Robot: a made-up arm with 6 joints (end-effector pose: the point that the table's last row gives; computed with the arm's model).
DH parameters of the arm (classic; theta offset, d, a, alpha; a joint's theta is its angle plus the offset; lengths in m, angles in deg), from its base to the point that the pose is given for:
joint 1: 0 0.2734 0 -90
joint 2: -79.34 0 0.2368 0
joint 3: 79.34 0 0.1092 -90
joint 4: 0 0.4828 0 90
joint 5: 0 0 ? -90
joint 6: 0 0.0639 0 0
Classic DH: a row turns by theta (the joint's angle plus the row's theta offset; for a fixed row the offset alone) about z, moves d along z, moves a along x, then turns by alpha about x.
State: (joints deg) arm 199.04 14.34 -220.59 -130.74 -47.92 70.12
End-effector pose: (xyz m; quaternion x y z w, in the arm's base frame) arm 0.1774 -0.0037 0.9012 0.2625 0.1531 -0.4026 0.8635
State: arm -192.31 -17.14 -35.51 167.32 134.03 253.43
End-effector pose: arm -0.4576 0.0817 0.3703 0.1008 -0.0145 0.5665 0.8178
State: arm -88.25 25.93 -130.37 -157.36 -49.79 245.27
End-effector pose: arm 0.0496 -0.6018 0.6179 -0.1569 0.8580 -0.4792 0.0979
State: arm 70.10 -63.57 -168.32 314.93 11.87 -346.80
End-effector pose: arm -0.2653 -0.6581 0.6533 0.1815 0.3285 -0.8648 0.3336
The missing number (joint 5, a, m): 0.0501
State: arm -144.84 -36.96 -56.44 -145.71 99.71 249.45
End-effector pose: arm -0.3548 -0.2007 0.6845 -0.2491 0.1910 0.7413 0.5933
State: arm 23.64 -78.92 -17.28 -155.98 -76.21 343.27
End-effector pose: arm 0.1916 0.1167 0.4510 -0.3195 0.9089 0.2175 0.1569
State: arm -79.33 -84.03 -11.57 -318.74 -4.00 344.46
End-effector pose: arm 0.0201 -0.3004 0.5436 0.3831 -0.5277 0.6696 0.3556
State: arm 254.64 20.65 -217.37 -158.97 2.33 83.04
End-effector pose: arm 0.0421 0.0890 0.9825 -0.1606 0.0347 -0.0100 0.9864
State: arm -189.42 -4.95 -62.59 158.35 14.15 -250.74
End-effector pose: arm -0.5587 0.1050 0.3688 0.5232 -0.5536 -0.4782 0.4372
